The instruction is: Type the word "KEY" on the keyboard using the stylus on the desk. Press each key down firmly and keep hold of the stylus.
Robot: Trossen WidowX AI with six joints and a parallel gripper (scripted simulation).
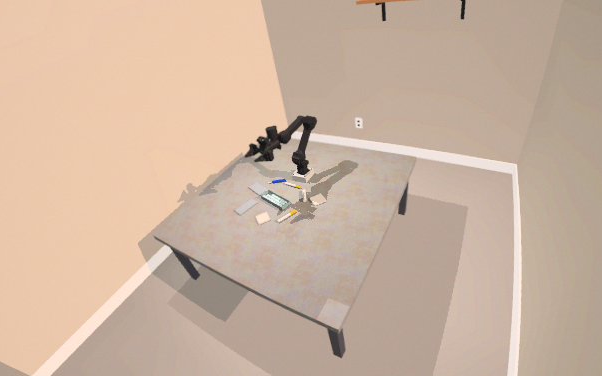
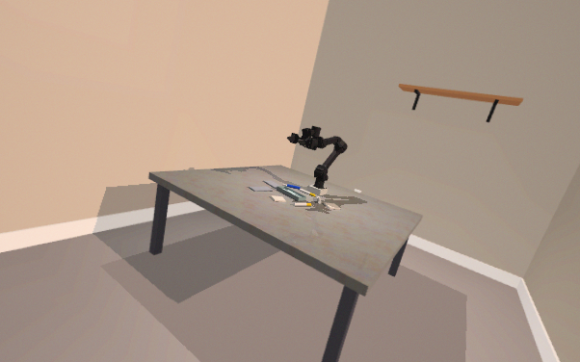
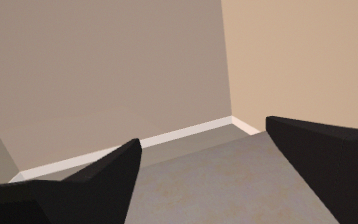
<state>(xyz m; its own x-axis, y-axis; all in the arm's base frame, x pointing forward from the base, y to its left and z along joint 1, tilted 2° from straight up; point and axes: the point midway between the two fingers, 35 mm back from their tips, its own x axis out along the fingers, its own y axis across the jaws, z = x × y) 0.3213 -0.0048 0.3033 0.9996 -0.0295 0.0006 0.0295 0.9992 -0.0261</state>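
The keyboard lies 33 cm below my gripper tip, 7 cm behind it and 3 cm to the left of it. The rest, counted from my gripper tip: cream pad: 34 cm below, 8 cm to the left, 8 cm ahead; then grey tip: 34 cm below, 18 cm behind, 15 cm to the right; then grey slab: 34 cm below, 10 cm to the right, 8 cm ahead.
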